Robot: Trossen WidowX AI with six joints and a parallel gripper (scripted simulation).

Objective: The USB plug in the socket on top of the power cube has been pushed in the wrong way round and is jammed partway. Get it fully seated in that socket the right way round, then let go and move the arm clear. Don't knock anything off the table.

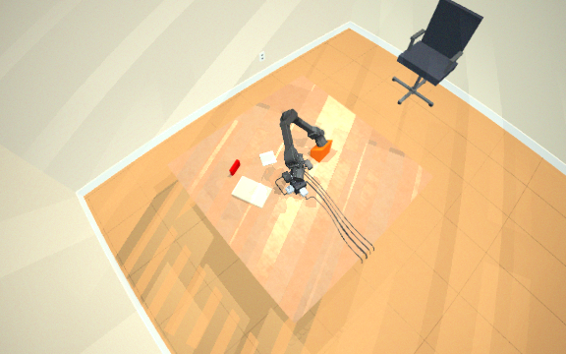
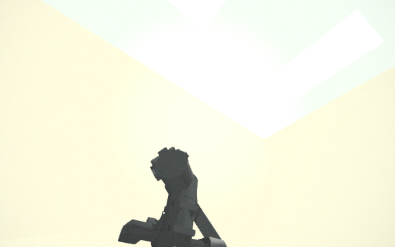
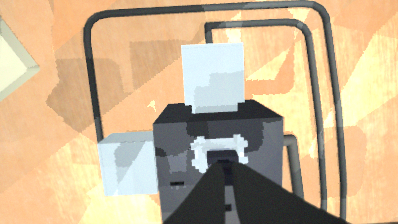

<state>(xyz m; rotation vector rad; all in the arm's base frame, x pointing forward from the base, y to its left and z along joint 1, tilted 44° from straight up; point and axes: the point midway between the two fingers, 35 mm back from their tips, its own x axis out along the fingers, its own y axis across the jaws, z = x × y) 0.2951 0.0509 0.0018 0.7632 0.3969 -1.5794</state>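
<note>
Now: the USB plug 20 mm below my gripper tip. Round my gripper tip: red block (190 mm ahead, 370 mm to the right, 80 mm below); USB socket (40 mm below).
</note>
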